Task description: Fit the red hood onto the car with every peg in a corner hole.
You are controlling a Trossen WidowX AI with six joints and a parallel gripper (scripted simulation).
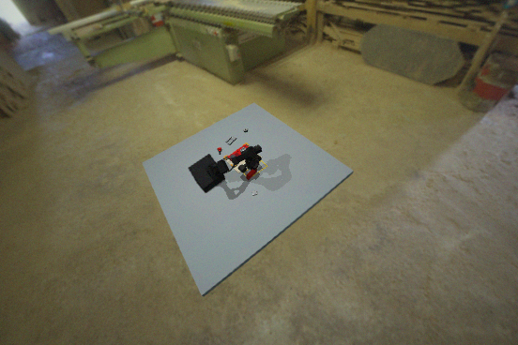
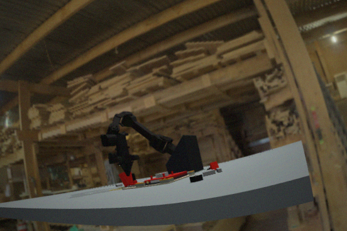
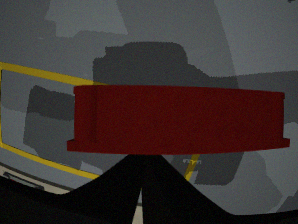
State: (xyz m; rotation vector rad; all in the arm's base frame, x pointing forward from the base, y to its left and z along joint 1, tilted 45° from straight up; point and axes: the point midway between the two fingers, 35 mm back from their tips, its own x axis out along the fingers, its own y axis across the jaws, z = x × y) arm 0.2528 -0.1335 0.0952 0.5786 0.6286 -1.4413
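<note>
Now: the red hood 2 cm behind my gripper tip, 2 cm to the right of it and 1 cm below it. From my gripper tip the other things lie so: white piece (10 cm behind, 15 cm to the right, 5 cm below); black wheel (27 cm ahead, 46 cm to the left, 4 cm below).
</note>
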